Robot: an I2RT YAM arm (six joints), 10 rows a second.
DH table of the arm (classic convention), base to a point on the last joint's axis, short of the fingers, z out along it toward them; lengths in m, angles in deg. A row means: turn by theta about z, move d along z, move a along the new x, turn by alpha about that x. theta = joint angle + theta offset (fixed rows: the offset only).
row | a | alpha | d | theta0
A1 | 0.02 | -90 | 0.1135 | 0
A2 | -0.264 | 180 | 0 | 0
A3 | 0.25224 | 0 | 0 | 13.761
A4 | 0.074 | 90 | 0 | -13.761
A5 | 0 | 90 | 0 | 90
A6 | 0 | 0 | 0.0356 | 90
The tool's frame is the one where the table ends.
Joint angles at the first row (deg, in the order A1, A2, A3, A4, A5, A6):
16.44 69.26 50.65 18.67 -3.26 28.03
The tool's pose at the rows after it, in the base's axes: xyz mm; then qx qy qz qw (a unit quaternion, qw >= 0):
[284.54 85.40 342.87 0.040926 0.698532 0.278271 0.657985]
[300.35 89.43 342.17 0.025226 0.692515 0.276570 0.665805]
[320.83 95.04 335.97 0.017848 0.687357 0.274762 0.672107]
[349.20 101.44 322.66 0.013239 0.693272 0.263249 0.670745]
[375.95 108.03 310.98 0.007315 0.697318 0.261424 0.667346]
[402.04 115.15 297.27 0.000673 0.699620 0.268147 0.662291]
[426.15 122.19 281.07 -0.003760 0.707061 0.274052 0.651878]
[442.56 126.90 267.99 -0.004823 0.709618 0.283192 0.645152]
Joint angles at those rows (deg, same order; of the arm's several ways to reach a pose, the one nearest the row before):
16.32 71.54 52.47 20.26 -3.25 26.34
16.08 75.45 54.58 23.14 -4.38 24.82
16.00 80.61 56.81 26.93 -4.74 23.98
15.75 87.60 60.35 29.45 -4.58 22.70
15.56 94.14 64.54 31.17 -5.23 22.14
15.43 100.69 68.92 32.98 -6.56 22.24
15.38 106.86 73.38 33.48 -7.73 22.50
15.32 111.28 76.44 34.42 -8.76 23.25

